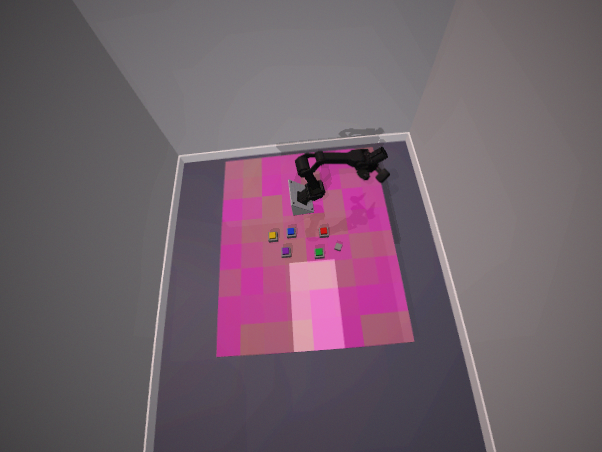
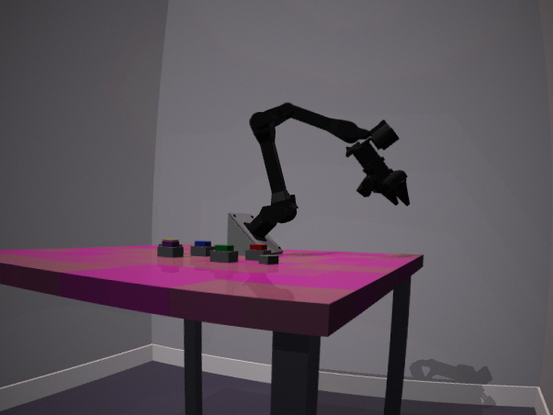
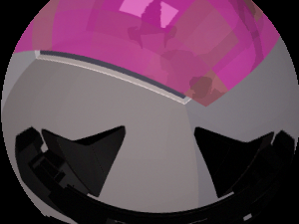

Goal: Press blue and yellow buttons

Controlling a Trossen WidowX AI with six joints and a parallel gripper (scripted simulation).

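The small grey block lies 380 mm ahead of my gripper tip, 220 mm to the right of it and 140 mm below it. Also, from my gripper tip: red button (290 mm ahead, 300 mm to the right, 120 mm below); then green button (410 mm ahead, 320 mm to the right, 120 mm below); then blue button (290 mm ahead, 460 mm to the right, 120 mm below).
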